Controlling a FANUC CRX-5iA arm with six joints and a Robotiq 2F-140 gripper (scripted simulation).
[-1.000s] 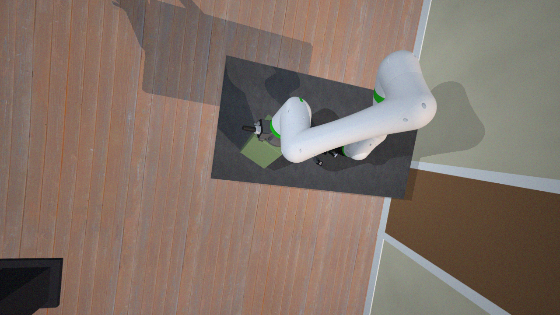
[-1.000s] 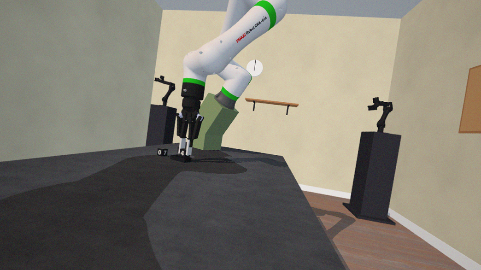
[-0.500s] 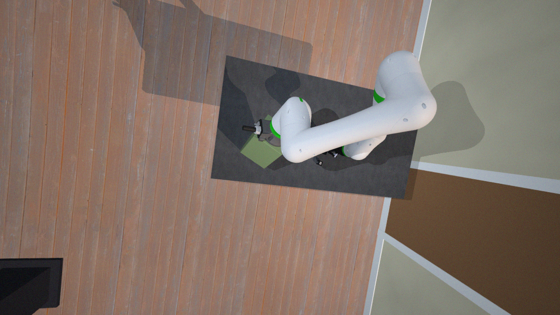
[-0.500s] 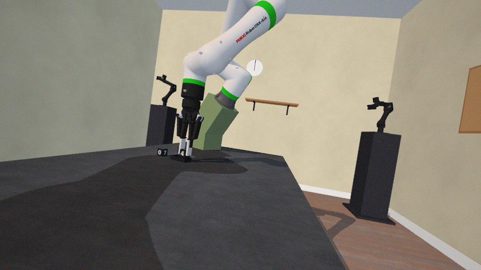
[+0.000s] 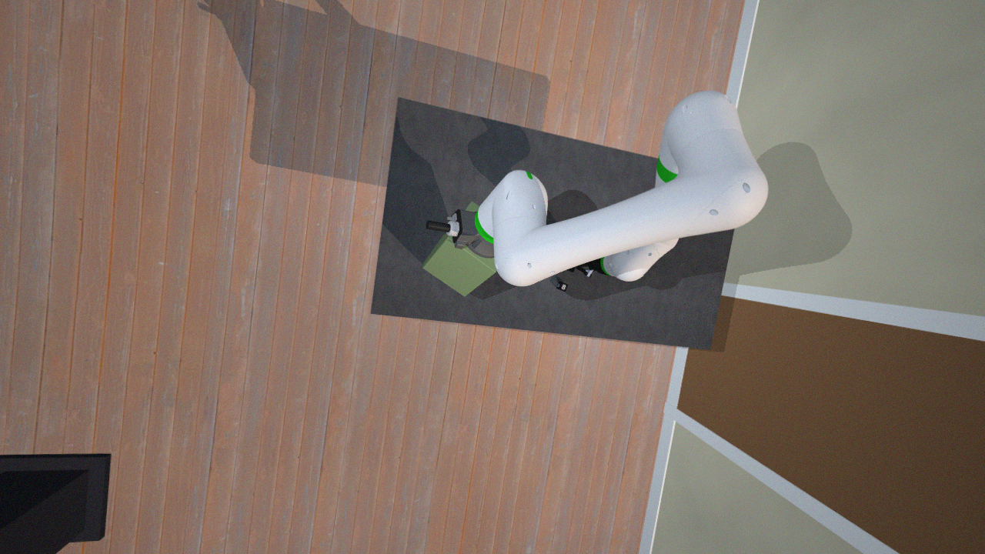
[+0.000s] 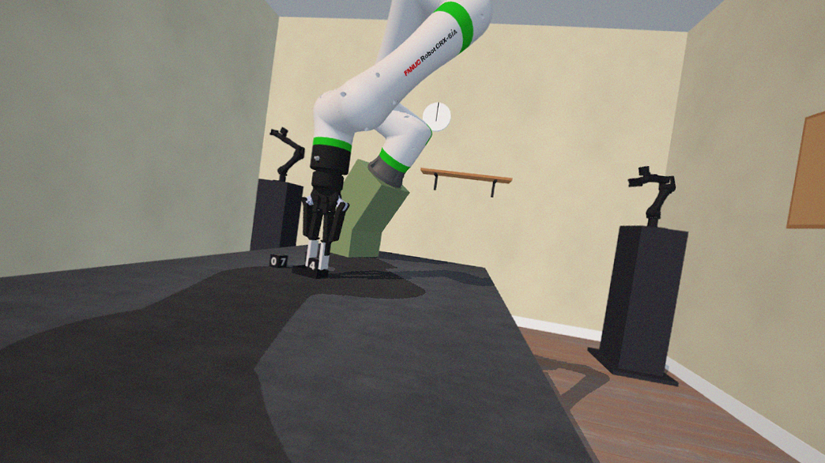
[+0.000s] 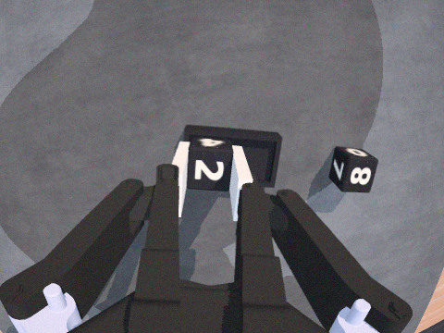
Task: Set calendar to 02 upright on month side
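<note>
Right now my hand is 30 mm above the black number cube. Also, from my hand: black tray (50 mm below, 20 mm to the right, 10 mm behind).
</note>
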